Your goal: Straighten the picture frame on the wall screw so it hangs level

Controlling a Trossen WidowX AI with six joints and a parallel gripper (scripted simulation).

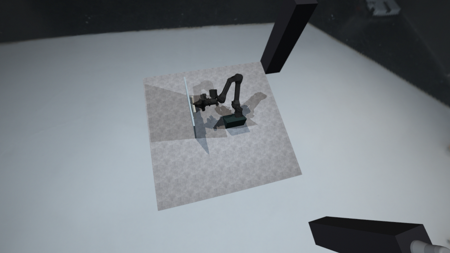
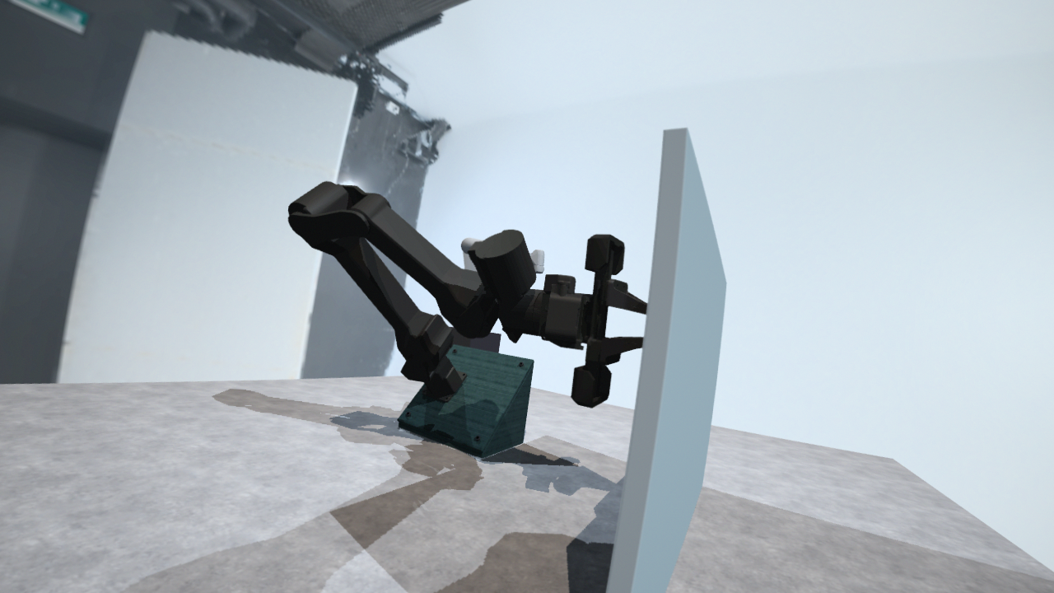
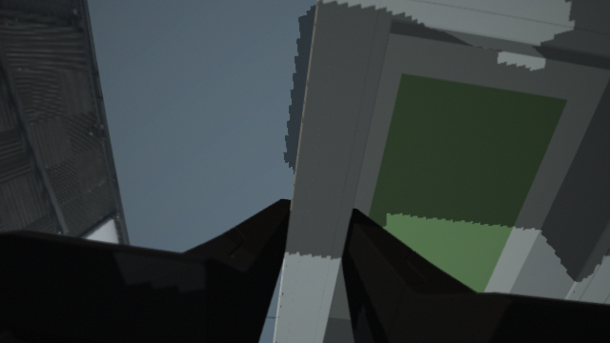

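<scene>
Right now my gripper tip is 10 mm short of the picture frame and 50 mm above it. Round my gripper tip: grey-blue wall panel: 20 mm ahead, 70 mm below.
</scene>
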